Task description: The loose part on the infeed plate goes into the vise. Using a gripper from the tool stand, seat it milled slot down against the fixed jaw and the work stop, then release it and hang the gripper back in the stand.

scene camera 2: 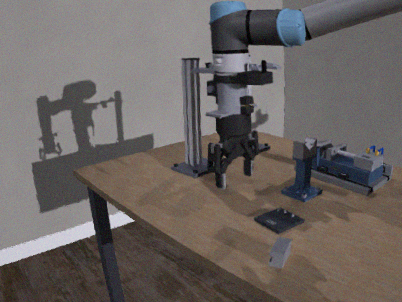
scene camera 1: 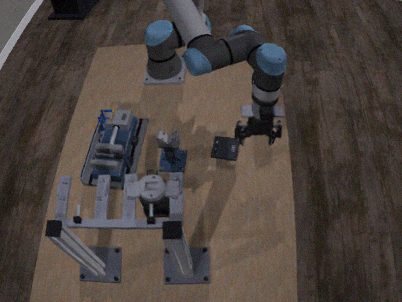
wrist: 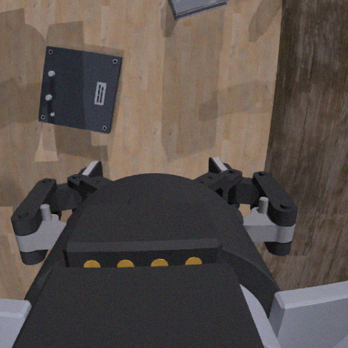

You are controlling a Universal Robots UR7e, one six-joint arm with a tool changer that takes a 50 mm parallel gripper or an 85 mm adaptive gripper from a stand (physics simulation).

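Places are measured from the arm's base along level axes (x left, y back, z up), in millimetres.
Pixels of known places: arm's base, link origin: [scene camera 1: 164, 67].
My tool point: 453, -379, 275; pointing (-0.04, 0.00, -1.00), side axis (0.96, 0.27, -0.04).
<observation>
Ahead of a thing's pixels: the offset from my tool point to its middle, as dx, dy, dz.
The loose part, a small grey block {-6, +169, -280} [scene camera 2: 280, 252] [wrist: 198, 6], lies on the wooden table beside the dark infeed plate {-115, +38, -294} [scene camera 1: 225, 148] [scene camera 2: 279, 220] [wrist: 80, 90], off it. A dark notch shows at the part's lower left end in scene camera 2; its slot direction is unclear. In scene camera 1 the part is hidden behind the gripper. My adaptive gripper [scene camera 1: 257, 138] [scene camera 2: 235, 178] [wrist: 154, 167] is open and empty, above the table and apart from the part. The vise {-503, -67, -249} [scene camera 1: 109, 149] [scene camera 2: 345, 170] has no part visible between its jaws. The tool stand [scene camera 1: 115, 223] [scene camera 2: 191, 115] holds the other gripper [scene camera 1: 152, 192].
A blue pedestal [scene camera 1: 173, 160] [scene camera 2: 301, 192] with a grey notched block on top stands between the vise and the dark plate. The tool stand's two tall posts rise near the table's end. The robot base [scene camera 1: 165, 70] is at the opposite end. The table edge [wrist: 272, 110] runs right of the gripper.
</observation>
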